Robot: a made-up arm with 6 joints. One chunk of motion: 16 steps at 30 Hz.
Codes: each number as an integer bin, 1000 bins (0 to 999) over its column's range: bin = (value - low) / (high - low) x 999, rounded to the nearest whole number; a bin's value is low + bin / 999 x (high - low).
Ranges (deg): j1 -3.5..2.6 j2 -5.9..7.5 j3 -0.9..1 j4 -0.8..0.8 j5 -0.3..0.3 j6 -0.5..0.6
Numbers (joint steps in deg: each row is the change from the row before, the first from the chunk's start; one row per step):
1: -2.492 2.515 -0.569 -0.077 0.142 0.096
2: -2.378 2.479 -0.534 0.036 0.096 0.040
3: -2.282 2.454 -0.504 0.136 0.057 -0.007
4: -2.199 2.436 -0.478 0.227 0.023 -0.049
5: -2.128 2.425 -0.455 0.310 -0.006 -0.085
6: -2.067 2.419 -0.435 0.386 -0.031 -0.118
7: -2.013 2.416 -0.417 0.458 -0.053 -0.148
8: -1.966 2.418 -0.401 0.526 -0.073 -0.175
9: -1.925 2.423 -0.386 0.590 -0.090 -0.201
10: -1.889 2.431 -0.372 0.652 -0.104 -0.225
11: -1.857 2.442 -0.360 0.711 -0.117 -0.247
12: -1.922 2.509 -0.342 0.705 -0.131 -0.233
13: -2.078 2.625 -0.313 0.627 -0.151 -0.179
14: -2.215 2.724 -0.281 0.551 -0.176 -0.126
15: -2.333 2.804 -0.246 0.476 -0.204 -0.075
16: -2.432 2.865 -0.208 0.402 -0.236 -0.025
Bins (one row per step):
1: 165 627 174 451 736 541
2: 184 625 192 522 659 490
3: 199 623 208 584 594 448
4: 213 621 222 641 538 410
5: 225 621 234 693 490 377
6: 235 620 244 741 448 347
7: 244 620 254 785 411 320
8: 251 620 262 828 378 295
9: 258 620 270 868 350 272
10: 264 621 278 907 326 250
11: 269 622 284 943 305 230
12: 258 627 293 940 281 242
13: 233 636 309 891 248 292
14: 210 643 325 844 206 340
15: 191 649 344 797 160 386
16: 175 653 364 750 107 431

